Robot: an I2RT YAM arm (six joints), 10 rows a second.
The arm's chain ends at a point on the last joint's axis. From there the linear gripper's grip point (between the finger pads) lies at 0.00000 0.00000 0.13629 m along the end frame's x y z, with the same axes.
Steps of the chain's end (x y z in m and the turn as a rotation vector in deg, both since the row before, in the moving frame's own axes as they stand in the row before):
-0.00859 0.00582 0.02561 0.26 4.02 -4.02
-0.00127 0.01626 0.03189 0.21 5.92 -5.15
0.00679 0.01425 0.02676 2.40 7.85 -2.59
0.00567 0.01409 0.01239 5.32 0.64 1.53
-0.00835 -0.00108 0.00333 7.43 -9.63 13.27
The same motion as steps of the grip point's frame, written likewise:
0.00094 0.00487 0.02527 0.26 4.02 -4.02
0.01275 0.01513 0.03116 0.21 5.92 -5.15
0.02526 0.00814 0.02536 2.40 7.85 -2.59
0.00736 0.00148 0.01179 5.32 0.64 1.53
-0.02885 -0.02110 0.00028 7.43 -9.63 13.27

